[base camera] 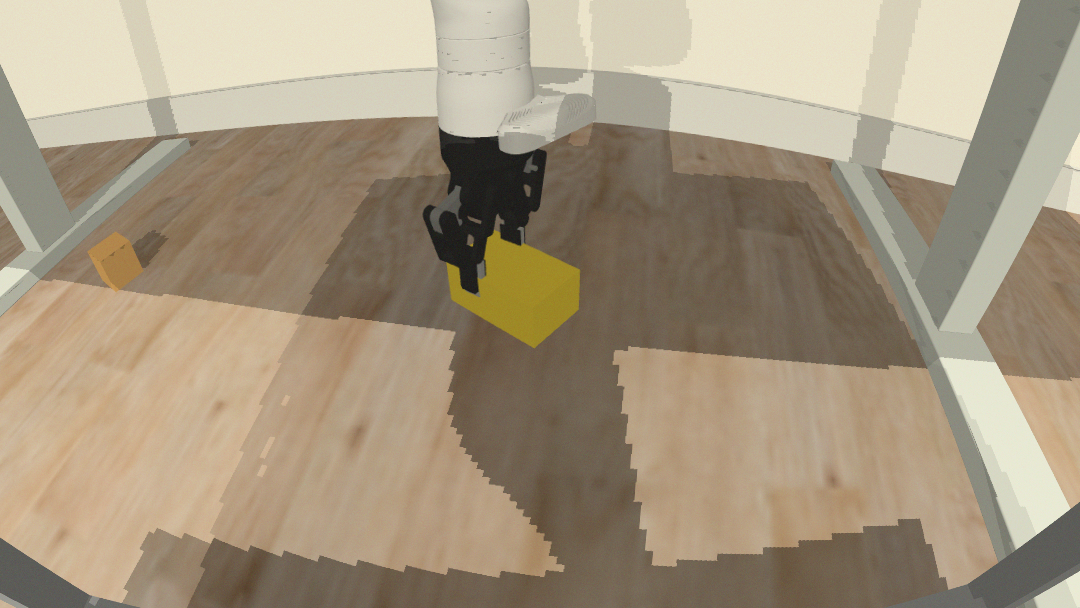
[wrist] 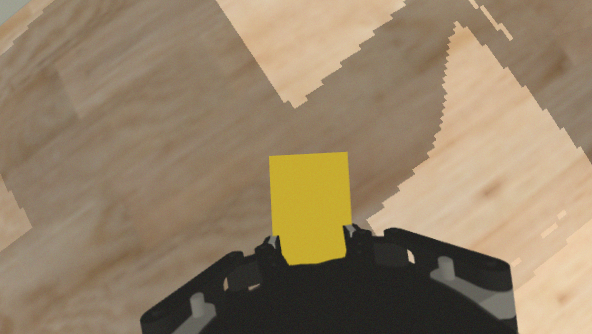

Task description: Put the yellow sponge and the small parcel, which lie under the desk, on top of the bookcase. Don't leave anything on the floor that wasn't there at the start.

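Frame: origin at the arm's base, x left, y ahead, z down, level; millimetres.
Seen in the pictures: gripper, fingertip midpoint: [base camera: 495,275] [wrist: 311,235].
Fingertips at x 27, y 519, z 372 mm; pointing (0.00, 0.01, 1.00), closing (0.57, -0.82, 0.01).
Observation:
Pixels of each thing's middle, then the offset from my fingertips to it. "pt": a spot on its surface instead.
- yellow sponge at the middle of its body: [base camera: 512,285] [wrist: 309,211] dx -16, dy -14, dz +1 mm
- small orange-brown block at the middle of its body: [base camera: 115,261] dx +526, dy +62, dz -1 mm
- desk's left leg at a spot on its surface: [base camera: 30,181] pt dx +720, dy +141, dz -105 mm
The yellow sponge [base camera: 529,290] [wrist: 311,200] is a thick block under the desk [base camera: 982,196]. My gripper [base camera: 495,264] [wrist: 311,235] points down and is shut on the sponge, with one finger against each long side near one end. The other end sticks out past the fingers. The sponge is at or just above the floor; I cannot tell exactly which. A small orange-brown block [base camera: 115,260], which looks like the small parcel, stands on the floor at the left in the base camera view, near the desk's left foot bar. The bookcase does not show in either view.
The desk's left leg [base camera: 30,181] and right leg stand on long floor bars, the right one [base camera: 982,422] running toward the front. A pale wall with a white baseboard [base camera: 302,98] is behind the arm. Dark bars cross both lower corners of the base camera view.

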